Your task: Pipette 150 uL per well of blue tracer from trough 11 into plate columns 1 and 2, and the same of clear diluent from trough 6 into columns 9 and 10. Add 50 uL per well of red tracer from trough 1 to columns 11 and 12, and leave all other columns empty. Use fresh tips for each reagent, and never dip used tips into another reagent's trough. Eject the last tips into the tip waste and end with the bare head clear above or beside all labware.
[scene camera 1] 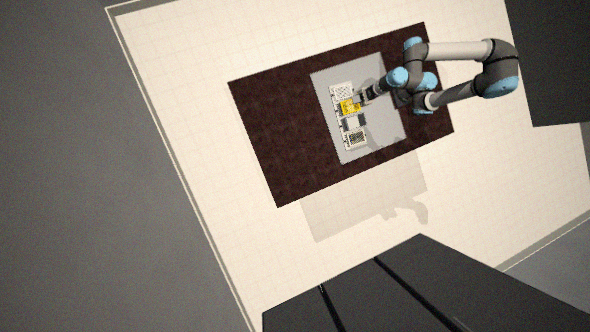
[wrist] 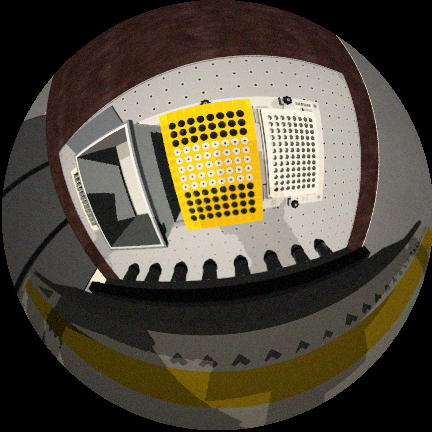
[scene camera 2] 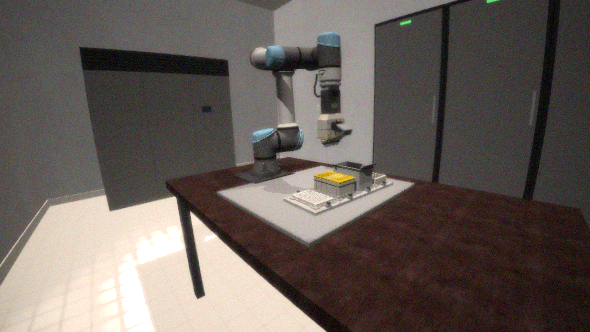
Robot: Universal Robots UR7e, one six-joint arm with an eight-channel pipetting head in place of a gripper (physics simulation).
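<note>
My eight-channel head (scene camera 1: 367, 96) (scene camera 2: 331, 142) (wrist: 241, 262) hangs high above the deck, beside the tip rack in the wrist view. Its dark nozzles are bare, with no tips. The yellow tip rack (scene camera 1: 350, 106) (scene camera 2: 334, 187) (wrist: 257, 200) has several rows of white tips in its middle and empty rows at both ends. The white well plate (scene camera 1: 343, 91) (scene camera 2: 311, 198) (wrist: 292, 155) lies beside it; no colour can be made out in its wells. The trough reservoir (scene camera 1: 356, 138) (scene camera 2: 380, 178) (wrist: 85, 201) is mostly hidden by the waste bin in the wrist view; its liquids cannot be made out.
The tall grey tip waste bin (scene camera 1: 363, 119) (scene camera 2: 361, 177) (wrist: 147, 150) stands between the tip rack and the reservoir. The labware stands in a row on the light perforated board (scene camera 1: 390, 120) (scene camera 2: 300, 231) (wrist: 240, 75), on a dark brown table (scene camera 1: 280, 125) (scene camera 2: 425, 250) (wrist: 200, 30).
</note>
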